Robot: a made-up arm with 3 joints.
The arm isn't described. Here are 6 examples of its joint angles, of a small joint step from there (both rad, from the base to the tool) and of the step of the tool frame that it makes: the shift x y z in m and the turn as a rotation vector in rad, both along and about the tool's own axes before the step.
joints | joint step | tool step
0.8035 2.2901 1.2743 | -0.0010 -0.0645 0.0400 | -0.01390 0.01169 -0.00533 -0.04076 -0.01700 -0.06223
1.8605 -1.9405 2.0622 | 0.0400 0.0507 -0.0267 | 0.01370 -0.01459 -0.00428 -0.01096 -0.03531 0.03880
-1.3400 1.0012 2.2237 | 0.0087 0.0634 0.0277 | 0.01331 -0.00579 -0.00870 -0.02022 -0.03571 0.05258
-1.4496 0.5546 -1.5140 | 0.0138 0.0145 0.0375 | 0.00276 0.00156 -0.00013 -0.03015 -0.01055 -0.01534
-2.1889 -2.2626 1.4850 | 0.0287 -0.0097 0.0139 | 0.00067 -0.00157 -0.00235 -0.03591 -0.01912 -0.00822
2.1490 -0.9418 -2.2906 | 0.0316 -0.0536 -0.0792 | -0.01996 -0.00947 0.00169 0.05313 0.02392 0.05120
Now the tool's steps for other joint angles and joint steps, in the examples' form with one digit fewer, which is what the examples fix.
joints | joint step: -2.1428 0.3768 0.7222 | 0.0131 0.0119 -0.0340
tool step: 0.0016 -0.0019 0.0027 0.0389 0.0169 -0.0015
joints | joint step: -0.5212 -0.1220 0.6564 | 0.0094 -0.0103 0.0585
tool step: -0.0036 0.0024 -0.0042 -0.0597 -0.0021 -0.0137
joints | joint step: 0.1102 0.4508 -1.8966 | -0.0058 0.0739 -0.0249
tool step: 0.0253 0.0113 -0.0032 0.0222 -0.0197 -0.0714
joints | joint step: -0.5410 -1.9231 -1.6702 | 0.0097 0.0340 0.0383
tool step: 0.0119 0.0077 -0.0044 -0.0475 0.0005 -0.0341
